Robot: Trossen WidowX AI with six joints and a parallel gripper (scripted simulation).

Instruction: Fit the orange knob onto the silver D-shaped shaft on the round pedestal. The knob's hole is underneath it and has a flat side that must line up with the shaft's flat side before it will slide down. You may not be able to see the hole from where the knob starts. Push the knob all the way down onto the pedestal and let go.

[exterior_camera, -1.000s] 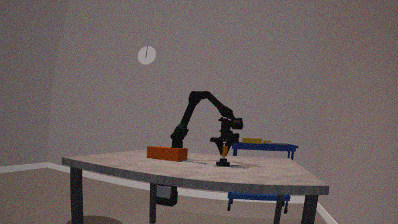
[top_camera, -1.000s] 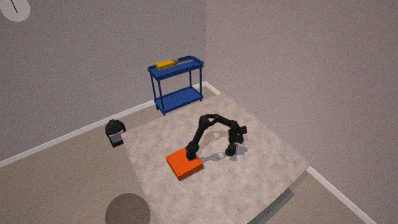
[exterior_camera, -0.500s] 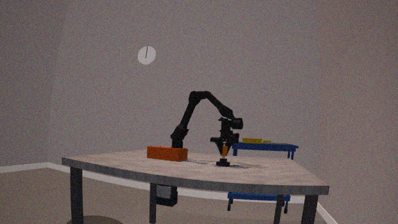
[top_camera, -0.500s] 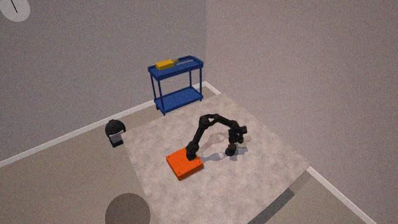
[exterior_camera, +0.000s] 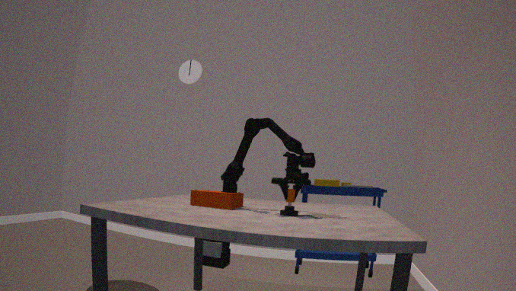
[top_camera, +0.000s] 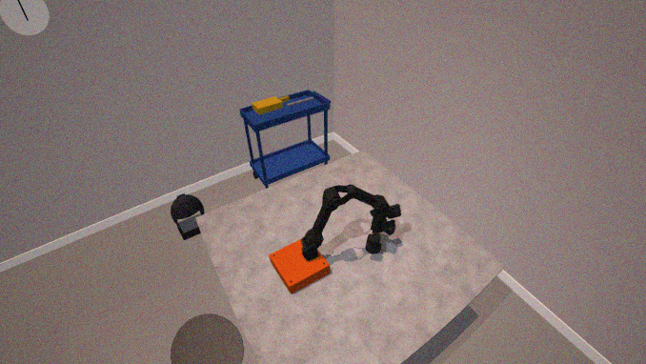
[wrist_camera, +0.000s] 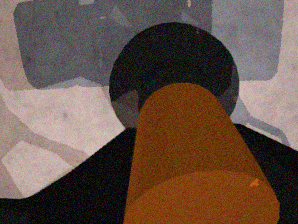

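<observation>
The pedestal lies 4 cm below my gripper tip. From my gripper tip the other things lie so: orange knob (3 cm above).
</observation>
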